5 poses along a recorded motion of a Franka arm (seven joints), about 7.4 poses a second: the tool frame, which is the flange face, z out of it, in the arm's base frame.
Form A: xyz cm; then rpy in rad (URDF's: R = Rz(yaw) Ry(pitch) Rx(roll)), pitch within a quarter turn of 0, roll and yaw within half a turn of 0.
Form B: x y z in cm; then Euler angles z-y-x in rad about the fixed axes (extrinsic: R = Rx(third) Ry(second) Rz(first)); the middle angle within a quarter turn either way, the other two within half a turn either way. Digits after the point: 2 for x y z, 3 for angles.
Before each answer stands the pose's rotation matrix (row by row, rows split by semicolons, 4 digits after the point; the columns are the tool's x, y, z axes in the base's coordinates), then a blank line. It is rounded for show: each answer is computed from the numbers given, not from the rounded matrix.
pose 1, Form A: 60.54 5.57 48.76 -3.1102 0.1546 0.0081
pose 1, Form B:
0.9880 0.0033 -0.1542; 0.0080 -0.9995 0.0301; -0.1540 -0.0310 -0.9876

60.54 5.57 48.76 -0.003 -0.155 -3.111
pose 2, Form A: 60.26 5.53 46.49 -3.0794 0.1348 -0.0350
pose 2, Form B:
0.9903 -0.0433 -0.1319; -0.0347 -0.9972 0.0668; -0.1344 -0.0616 -0.9890

60.26 5.53 46.49 0.044 -0.132 -3.074
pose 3, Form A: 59.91 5.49 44.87 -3.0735 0.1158 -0.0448
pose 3, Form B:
0.9923 -0.0525 -0.1121; -0.0445 -0.9963 0.0731; -0.1155 -0.0676 -0.9910

59.91 5.49 44.87 0.053 -0.112 -3.068
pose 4, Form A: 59.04 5.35 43.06 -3.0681 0.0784 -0.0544
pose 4, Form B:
0.9955 -0.0600 -0.0740; -0.0542 -0.9955 0.0776; -0.0783 -0.0732 -0.9942

59.04 5.35 43.06 0.060 -0.074 -3.064
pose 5, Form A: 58.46 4.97 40.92 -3.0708 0.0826 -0.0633
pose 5, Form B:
0.9946 -0.0689 -0.0777; -0.0630 -0.9951 0.0758; -0.0825 -0.0705 -0.9941

58.46 4.97 40.92 0.069 -0.078 -3.065
